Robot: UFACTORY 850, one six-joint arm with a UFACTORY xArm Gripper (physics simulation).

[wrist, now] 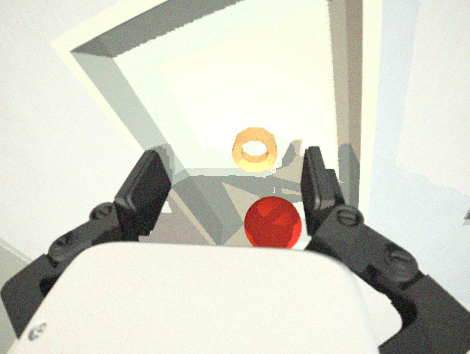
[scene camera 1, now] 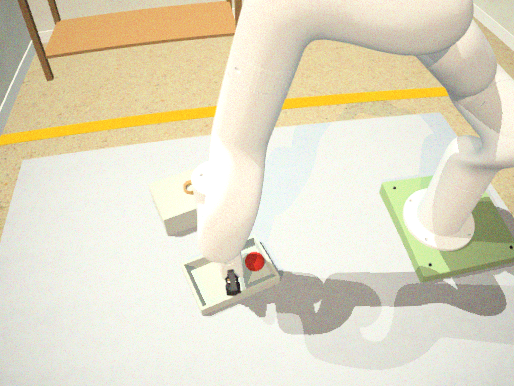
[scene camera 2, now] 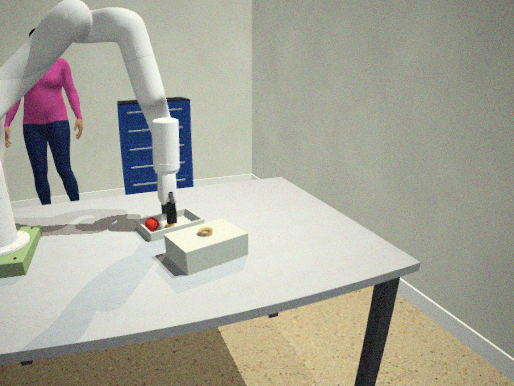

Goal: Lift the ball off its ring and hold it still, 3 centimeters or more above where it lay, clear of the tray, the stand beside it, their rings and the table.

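Note:
The red ball (scene camera 1: 254, 261) (scene camera 2: 151, 224) (wrist: 272, 222) lies in the tray (scene camera 1: 220, 306) (scene camera 2: 156, 235) (wrist: 371, 100), in the end nearer the robot base. It is beside the tray's orange ring (wrist: 254, 166), apart from it, and the ring holds nothing. My gripper (scene camera 1: 232, 292) (scene camera 2: 170, 221) (wrist: 230, 166) is open and empty, pointing down low over the tray near the ring. In the wrist view the ball shows below the ring, nearer the right finger. How high the fingertips are above the tray floor is hard to tell.
The pale block-shaped stand (scene camera 1: 172, 200) (scene camera 2: 215, 252) is beside the tray, with an empty orange ring (scene camera 1: 185, 188) (scene camera 2: 205, 235) on top. The green base plate (scene camera 1: 400, 230) (scene camera 2: 17, 262) under the arm is on the tray's other side. The tray walls surround the ball.

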